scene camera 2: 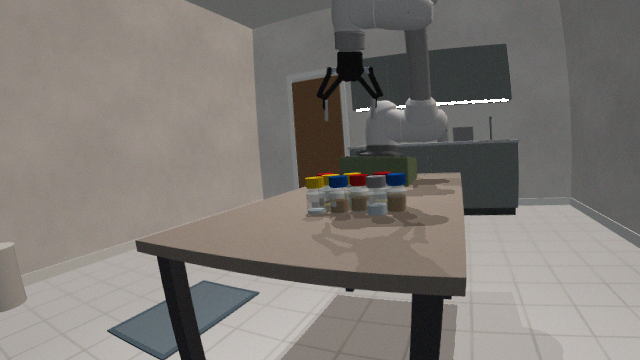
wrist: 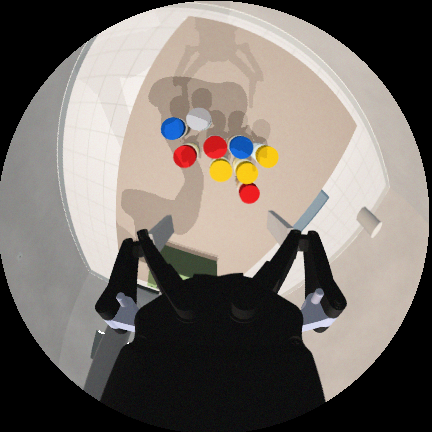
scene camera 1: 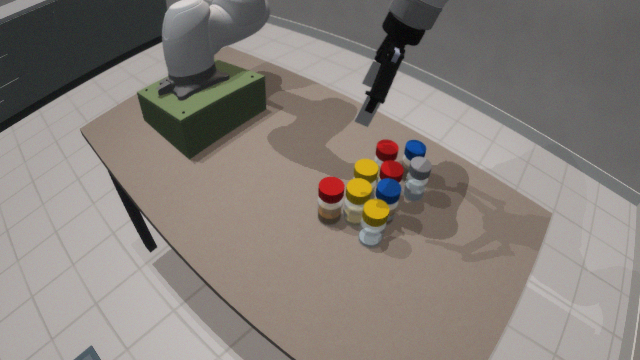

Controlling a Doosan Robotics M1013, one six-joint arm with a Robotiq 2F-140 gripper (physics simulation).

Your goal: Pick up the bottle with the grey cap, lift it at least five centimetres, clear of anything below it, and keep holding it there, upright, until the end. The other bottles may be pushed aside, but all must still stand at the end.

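Frame: origin at the arm's base, x ahead, y left, z up, level; centimetres.
Where they show: gripper, between the fingertips: (scene camera 2: 350, 119) (wrist: 219, 221) (scene camera 1: 364, 102); arm's base, origin of its link: (scene camera 2: 381, 157) (scene camera 1: 193, 81).
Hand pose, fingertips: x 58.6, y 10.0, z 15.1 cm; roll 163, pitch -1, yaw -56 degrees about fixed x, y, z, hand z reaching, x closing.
Things, the pixels of their top centre, and the offset from my fingertips. Level surfaces: height alone.
- bottle with the grey cap, centre of its top: (scene camera 1: 421, 164) (wrist: 197, 118) (scene camera 2: 375, 176) dx +10.7, dy +11.0, dz -16.6 cm
- blue-capped bottle, centre of its top: (wrist: 171, 128) (scene camera 1: 416, 146) (scene camera 2: 395, 174) dx +6.1, dy +15.4, dz -16.6 cm
- red-capped bottle, centre of its top: (scene camera 1: 392, 168) (wrist: 214, 147) (scene camera 2: 358, 175) dx +6.6, dy +4.5, dz -16.6 cm
- second blue cap, centre of its top: (scene camera 1: 389, 187) (wrist: 241, 147) (scene camera 2: 337, 176) dx +9.9, dy -0.7, dz -16.6 cm
- table's, height of its surface: dz -27.1 cm
The bottle with the grey cap (scene camera 1: 418, 172) (scene camera 2: 377, 192) (wrist: 199, 119) stands upright on the table, at the edge of the group of bottles. A blue-capped bottle (scene camera 1: 414, 151) (scene camera 2: 396, 192) (wrist: 173, 128) stands close beside it, and a red-capped bottle (scene camera 1: 391, 172) (scene camera 2: 359, 192) (wrist: 215, 147) stands near its other side. My gripper (scene camera 2: 350, 112) (wrist: 219, 221) is open with nothing between its fingers. It points down, high above the table, and in the wrist view the bottles lie beyond the fingertips, with the grey cap among the farthest.
Other upright bottles with yellow caps (scene camera 1: 375, 214) (scene camera 2: 314, 195) (wrist: 267, 156), red caps (scene camera 1: 331, 191) (wrist: 249, 193) and a second blue cap (scene camera 1: 388, 192) (scene camera 2: 338, 194) (wrist: 241, 147) stand in the group. The green base block (scene camera 1: 200, 112) (scene camera 2: 407, 170) carries the arm at the table's (scene camera 1: 240, 200) (scene camera 2: 250, 240) far end.
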